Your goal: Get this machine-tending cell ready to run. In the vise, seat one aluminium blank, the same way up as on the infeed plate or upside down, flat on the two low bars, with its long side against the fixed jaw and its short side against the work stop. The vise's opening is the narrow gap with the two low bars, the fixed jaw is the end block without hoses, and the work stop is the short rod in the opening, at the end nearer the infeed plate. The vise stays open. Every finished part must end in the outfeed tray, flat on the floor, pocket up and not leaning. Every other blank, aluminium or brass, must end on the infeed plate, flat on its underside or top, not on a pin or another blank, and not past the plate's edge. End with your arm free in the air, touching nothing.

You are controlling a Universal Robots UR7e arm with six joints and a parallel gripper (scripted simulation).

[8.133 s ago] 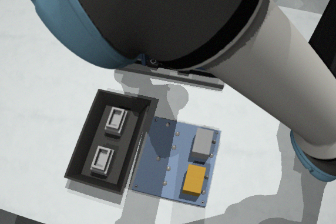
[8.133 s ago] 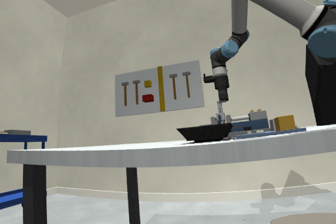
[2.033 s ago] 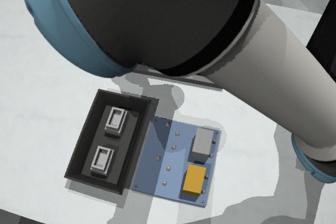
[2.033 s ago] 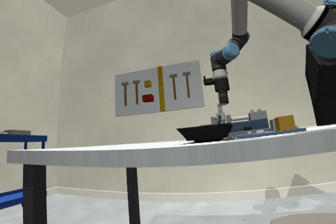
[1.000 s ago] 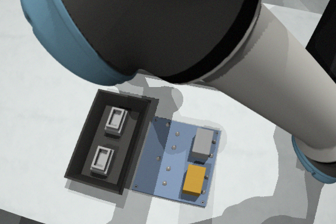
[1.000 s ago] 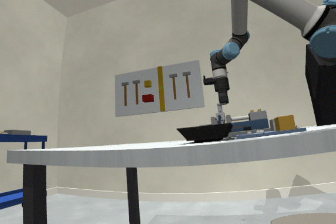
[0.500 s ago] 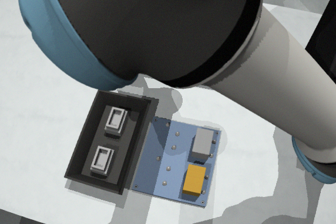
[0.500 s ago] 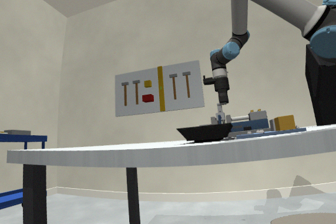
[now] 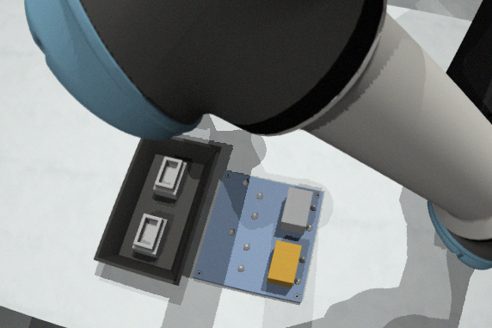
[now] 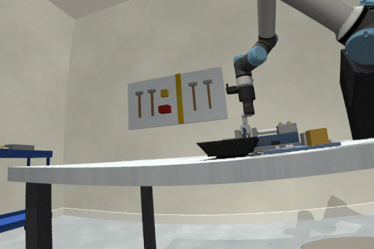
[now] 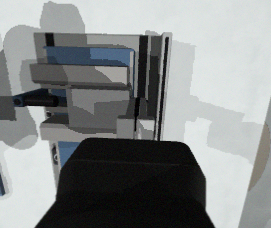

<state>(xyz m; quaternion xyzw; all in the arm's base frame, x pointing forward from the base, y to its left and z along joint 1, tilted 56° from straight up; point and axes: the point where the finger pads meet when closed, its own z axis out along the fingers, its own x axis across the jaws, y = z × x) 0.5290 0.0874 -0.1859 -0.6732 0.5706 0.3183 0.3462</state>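
My gripper is now 8 cm past the blue base, 8 cm above it and 5 cm to the right of it. Also, from my hand: brass blank (38 cm to the left, 25 cm behind, 10 cm below).
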